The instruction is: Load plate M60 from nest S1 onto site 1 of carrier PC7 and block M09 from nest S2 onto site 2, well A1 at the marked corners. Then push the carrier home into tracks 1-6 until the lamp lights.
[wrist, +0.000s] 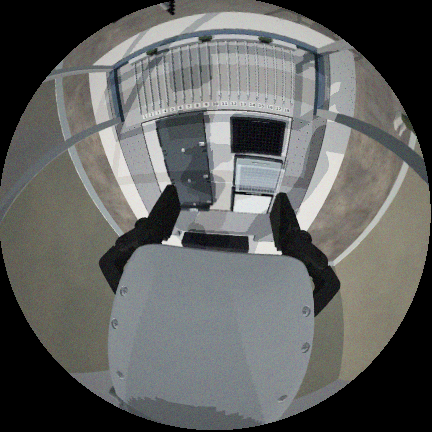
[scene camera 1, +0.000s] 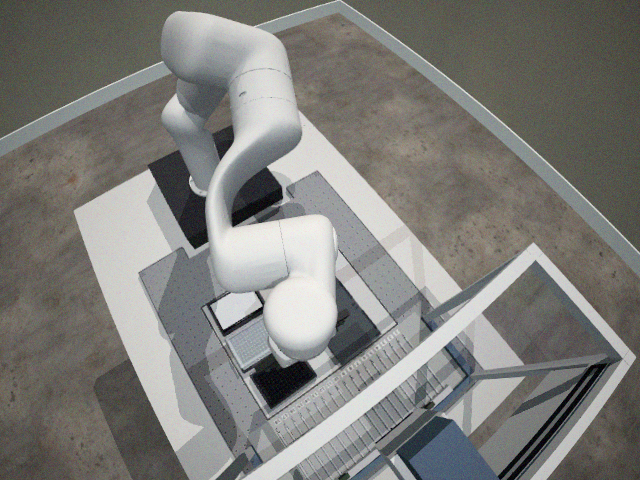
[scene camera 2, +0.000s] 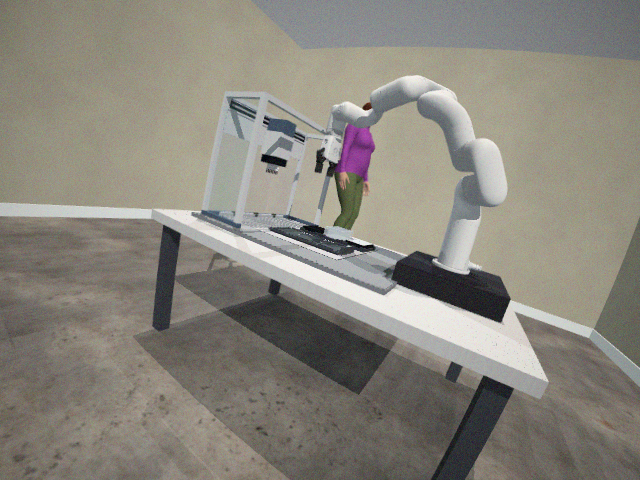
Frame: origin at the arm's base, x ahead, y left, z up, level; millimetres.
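Seen in the pictures: gripper, fingertip midpoint: (wrist: 225, 199) (scene camera 2: 323, 174); arm's base, origin of the base link: (scene camera 1: 210, 180) (scene camera 2: 450, 267).
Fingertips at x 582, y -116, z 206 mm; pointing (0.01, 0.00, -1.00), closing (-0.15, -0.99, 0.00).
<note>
Pixels of each thing's top centre, then the offset from my fingertips to it. "spot": a spot on its surface instead.
- dark carrier, middle of its top: (scene camera 1: 326, 300) (wrist: 184, 169) (scene camera 2: 312, 233) dx -73, dy +139, dz -236 mm
- black surround, middle of its top: (scene camera 1: 236, 305) (wrist: 251, 204) (scene camera 2: 360, 242) dx -221, dy -50, dz -240 mm
- pale translucent plate, middle of its top: (scene camera 1: 254, 340) (wrist: 259, 180) (scene camera 2: 340, 228) dx -111, dy -68, dz -212 mm
- blue-topped head, surface spot: (scene camera 1: 447, 449) spot: dx +221, dy +30, dz +194 mm
The dark carrier (scene camera 1: 356, 335) (scene camera 2: 305, 238) (wrist: 184, 145) lies flat outside the tracks, lengthwise toward the low-numbered end. Beside it stand three labware pieces in a row: a white-topped one in a black surround (scene camera 1: 235, 310) (wrist: 251, 203) nearest the arm's base, a pale translucent plate (scene camera 1: 248, 343) (scene camera 2: 338, 233) (wrist: 258, 175) in the middle, and a black one (scene camera 1: 283, 382) (wrist: 258, 136) nearest the tracks. Their labels and corner marks are unreadable. My gripper (scene camera 2: 324, 169) (wrist: 225, 199) is open and empty, high above the deck; the arm mostly hides it in scene camera 1.
The numbered tracks (wrist: 215, 75) lie under a white-framed enclosure (scene camera 1: 403, 361) (scene camera 2: 251, 165). A blue-topped head (scene camera 1: 447, 449) (scene camera 2: 281, 126) hangs inside it. The arm's black base (scene camera 1: 180, 206) (scene camera 2: 454, 284) is at the opposite end. A person in purple (scene camera 2: 357, 149) stands behind the table. No lit lamp is discernible.
</note>
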